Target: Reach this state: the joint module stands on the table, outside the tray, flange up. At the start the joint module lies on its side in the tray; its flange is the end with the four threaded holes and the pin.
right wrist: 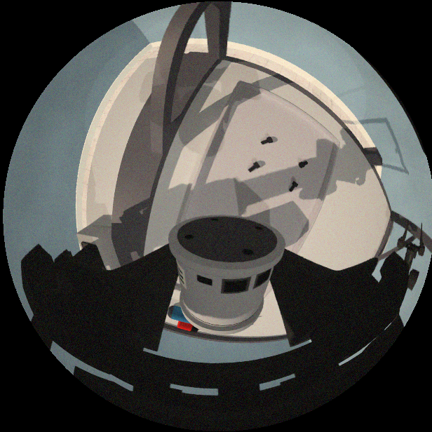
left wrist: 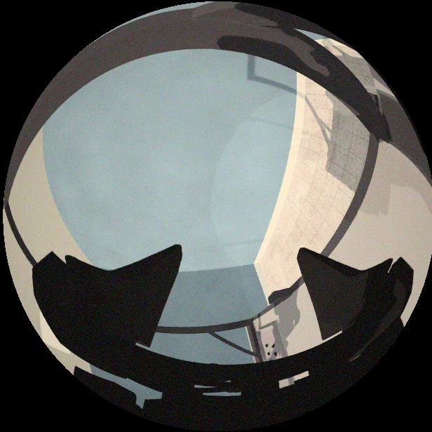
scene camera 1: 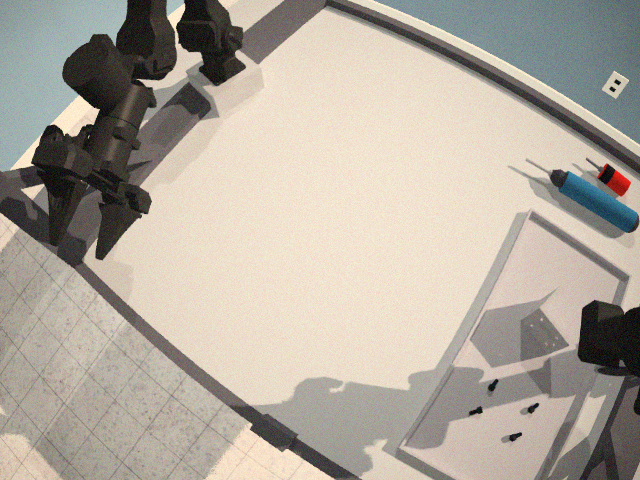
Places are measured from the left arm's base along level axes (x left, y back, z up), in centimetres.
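Where they show: left gripper, fingertip midpoint: (scene camera 1: 77, 253); right gripper, fingertip midpoint: (scene camera 1: 613, 358); left arm's base, link origin: (scene camera 1: 222, 68).
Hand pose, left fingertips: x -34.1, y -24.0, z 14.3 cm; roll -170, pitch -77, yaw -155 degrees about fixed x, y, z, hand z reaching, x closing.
Note:
Things, the pixels of their top centre, and the offset from my left fingertips. "pt": a spot on its surface instead.
- tray, surface spot: (scene camera 1: 578, 245) pt dx +57.4, dy -39.6, dz -19.2 cm
- group, top centre: (scene camera 1: 535, 407) dx +32.0, dy -50.3, dz -18.4 cm
- blue screwdriver, surface spot: (scene camera 1: 597, 201) pt dx +65.1, dy -37.4, dz -16.3 cm
- red driver, top centre: (scene camera 1: 610, 168) dx +73.8, dy -35.9, dz -16.4 cm
The joint module (right wrist: 225, 300) is a light grey cylinder with dark side windows, held between the fingers of my right gripper (right wrist: 223, 246). Its dark end face, with four small holes, is turned toward the right wrist camera; I cannot make out a pin. The module appears raised off the tray (scene camera 1: 578, 245) (right wrist: 212, 145). In scene camera 1 the module and the right fingertips do not show; part of the right arm shows at the right edge. My left gripper (scene camera 1: 77, 250) (left wrist: 243, 253) is open and empty, at the left of scene camera 1, far from the tray.
Several black screws, one of them at the right of the group (scene camera 1: 532, 408), lie in the tray. A blue screwdriver (scene camera 1: 597, 201) (right wrist: 178, 314) and a red driver (scene camera 1: 614, 179) (right wrist: 185, 326) lie beyond the tray's upper wall in scene camera 1.

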